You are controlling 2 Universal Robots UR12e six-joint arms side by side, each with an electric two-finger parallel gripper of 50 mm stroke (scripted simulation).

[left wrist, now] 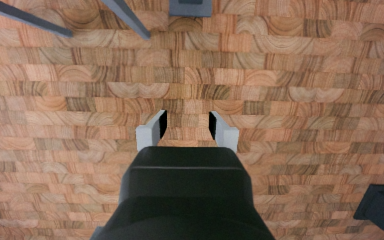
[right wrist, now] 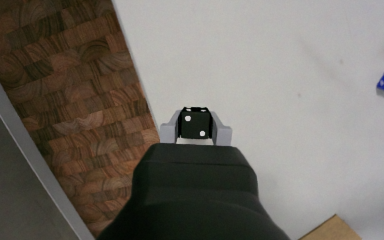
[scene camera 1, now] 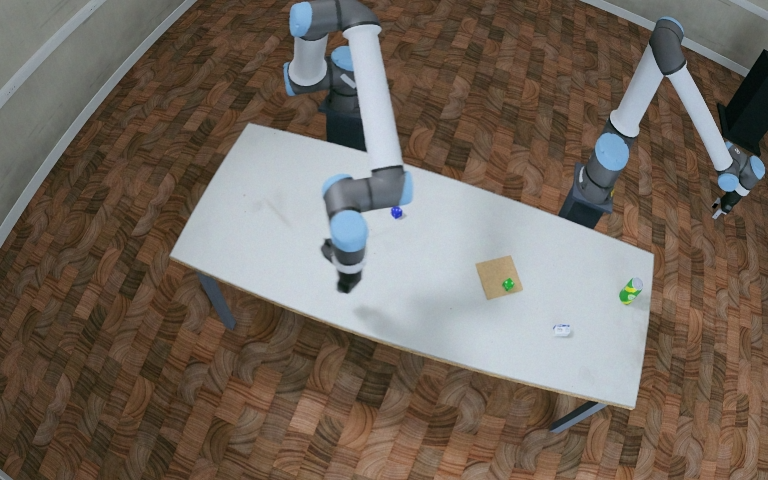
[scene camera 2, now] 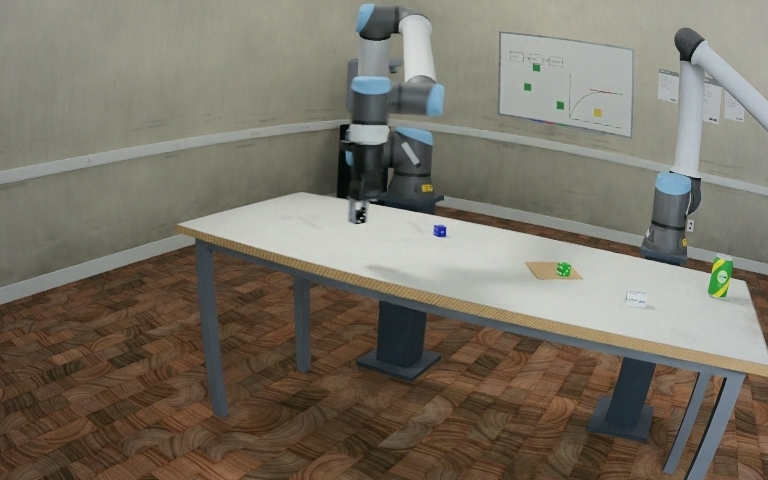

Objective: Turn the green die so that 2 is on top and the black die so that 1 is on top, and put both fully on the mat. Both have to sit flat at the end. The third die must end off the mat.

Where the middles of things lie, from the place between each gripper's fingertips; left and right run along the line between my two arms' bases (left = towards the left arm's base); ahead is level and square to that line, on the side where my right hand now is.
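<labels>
Tan mat (scene camera 1: 492, 273): 12 cm below my right hand (scene camera 2: 359, 222), 27 cm behind it, 45 cm to the left of it. Black die (right wrist: 195, 121): right at my right hand.
From my left hand, tan mat: 18 cm below, 59 cm ahead, 92 cm to the right.
</labels>
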